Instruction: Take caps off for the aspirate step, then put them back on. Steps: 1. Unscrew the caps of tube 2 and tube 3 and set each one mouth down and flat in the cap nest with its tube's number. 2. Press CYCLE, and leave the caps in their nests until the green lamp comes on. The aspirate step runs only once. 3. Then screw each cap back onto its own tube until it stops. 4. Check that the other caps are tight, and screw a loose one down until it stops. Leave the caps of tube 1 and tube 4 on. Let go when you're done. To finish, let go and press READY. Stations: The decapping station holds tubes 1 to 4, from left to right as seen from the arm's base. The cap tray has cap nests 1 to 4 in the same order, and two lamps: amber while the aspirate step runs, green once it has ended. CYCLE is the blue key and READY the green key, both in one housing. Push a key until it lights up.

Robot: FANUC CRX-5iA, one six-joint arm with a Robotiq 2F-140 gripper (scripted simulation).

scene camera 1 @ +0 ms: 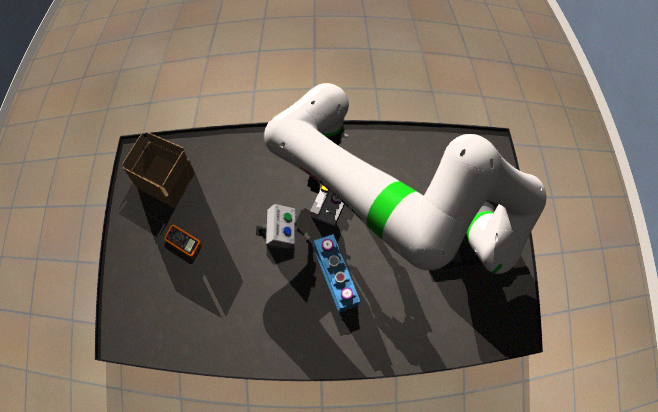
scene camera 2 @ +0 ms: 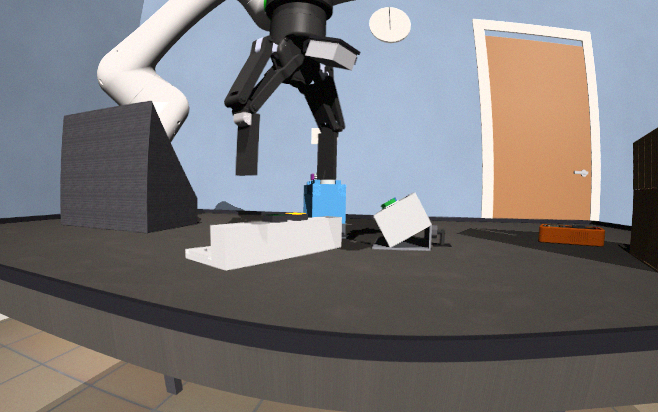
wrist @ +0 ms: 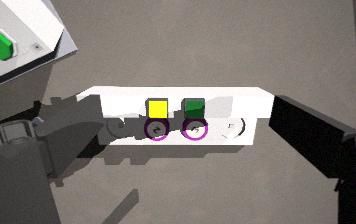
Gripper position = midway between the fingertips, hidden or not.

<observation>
I see my gripper (scene camera 2: 291, 177) and a cardboard box (scene camera 1: 155, 164).
My gripper shows as well in the wrist view (wrist: 187, 110). The wrist view does not show the cardboard box: it is out of frame.
</observation>
